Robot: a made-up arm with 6 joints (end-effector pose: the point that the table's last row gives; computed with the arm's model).
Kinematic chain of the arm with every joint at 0, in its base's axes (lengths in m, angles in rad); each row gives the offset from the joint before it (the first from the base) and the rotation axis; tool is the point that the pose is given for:
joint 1: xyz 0 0 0.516 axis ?
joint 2: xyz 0 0 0 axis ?
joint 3: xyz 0 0 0.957 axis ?
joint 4: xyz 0 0 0 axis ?
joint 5: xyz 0.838 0 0 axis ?
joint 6: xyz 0 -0.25 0 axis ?
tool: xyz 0 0 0
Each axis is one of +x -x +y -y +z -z.
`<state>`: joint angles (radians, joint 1 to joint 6).
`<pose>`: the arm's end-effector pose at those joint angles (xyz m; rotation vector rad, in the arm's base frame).
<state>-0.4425 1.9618 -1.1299 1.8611 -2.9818 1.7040</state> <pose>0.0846 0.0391 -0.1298 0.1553 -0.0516 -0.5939</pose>
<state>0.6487 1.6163 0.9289 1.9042 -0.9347 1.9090</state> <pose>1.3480 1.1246 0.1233 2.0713 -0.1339 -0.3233</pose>
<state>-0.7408 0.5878 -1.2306 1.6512 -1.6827 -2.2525</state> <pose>0.4319 -0.3678 0.4389 -0.7117 1.1950 -1.9668</pose>
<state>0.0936 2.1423 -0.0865 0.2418 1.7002 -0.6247</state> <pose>0.3610 -0.2099 -0.7013 0.6736 0.6146 0.1415</pose>
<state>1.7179 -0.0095 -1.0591 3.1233 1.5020 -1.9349</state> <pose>-0.3077 0.3710 0.7485 1.8995 -1.0728 -1.4705</pose>
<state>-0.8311 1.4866 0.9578 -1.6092 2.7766 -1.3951</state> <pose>1.0526 -1.1393 -0.0420 -0.6903 -2.5929 -0.6879</pose>
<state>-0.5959 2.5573 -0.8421 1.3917 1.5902 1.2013</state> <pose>-0.3106 0.1568 -0.3065 0.4838 0.4685 0.9096</pose>
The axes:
joint 1: +z
joint 2: +y
joint 3: -y
joint 4: -x
joint 5: -y
joint 6: -x

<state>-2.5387 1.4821 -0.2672 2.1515 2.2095 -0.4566</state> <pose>-0.7543 -0.6858 -0.2610 0.4284 -0.8369 -0.2369</pose>
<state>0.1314 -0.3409 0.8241 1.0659 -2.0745 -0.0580</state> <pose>-0.1727 -0.1448 2.2742 0.0499 0.7831 -0.9985</pose>
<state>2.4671 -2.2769 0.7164 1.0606 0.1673 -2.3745</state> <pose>1.3175 -0.8971 -0.1969 -1.7228 0.6975 -0.6365</pose>
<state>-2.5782 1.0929 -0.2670 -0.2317 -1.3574 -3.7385</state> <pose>-0.9492 -0.3118 0.1247 0.4660 0.4875 0.1894</pose>
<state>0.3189 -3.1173 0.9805 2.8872 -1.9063 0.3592</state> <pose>-0.5080 0.0871 -1.1617 2.6016 0.1808 -0.3178</pose>
